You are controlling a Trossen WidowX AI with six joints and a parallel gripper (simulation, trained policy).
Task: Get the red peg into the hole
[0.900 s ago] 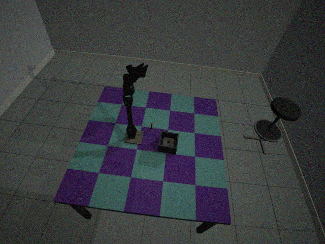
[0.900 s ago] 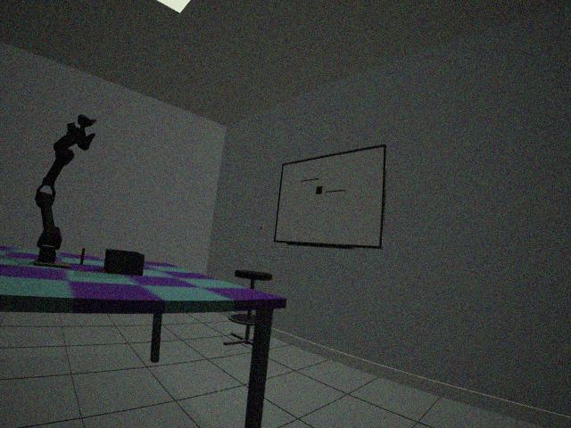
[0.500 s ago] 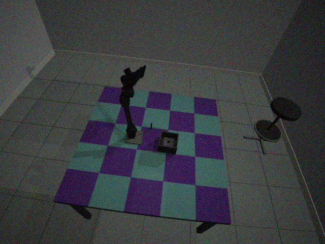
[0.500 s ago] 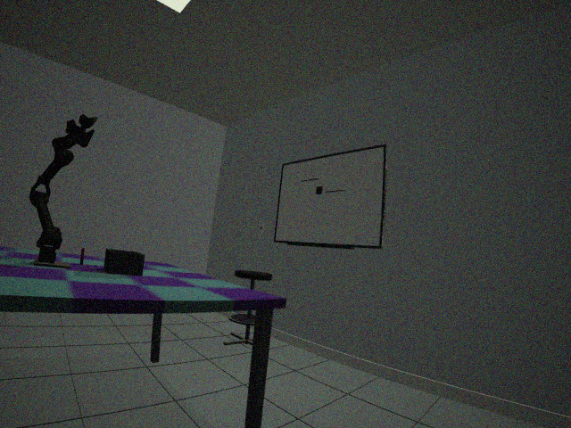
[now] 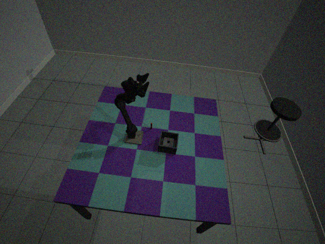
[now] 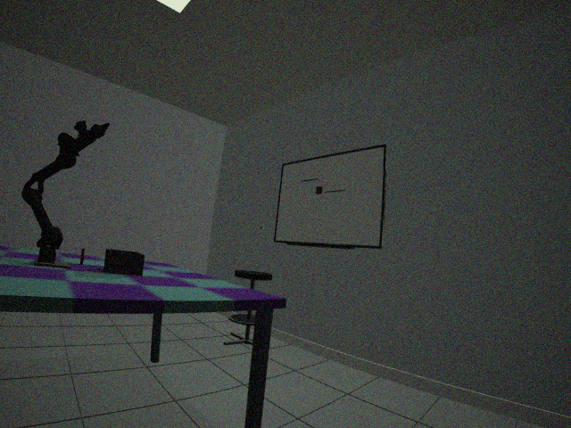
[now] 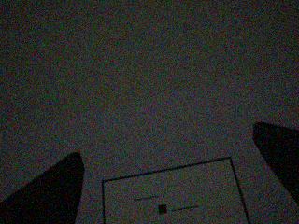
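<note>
My gripper tip is 4 cm short of the red peg, 11 cm to the right of it and 64 cm above it. Also, from my gripper tip: dark box (19 cm ahead, 7 cm to the right, 66 cm below); grey plate (19 cm ahead, 7 cm to the right, 64 cm below).
</note>
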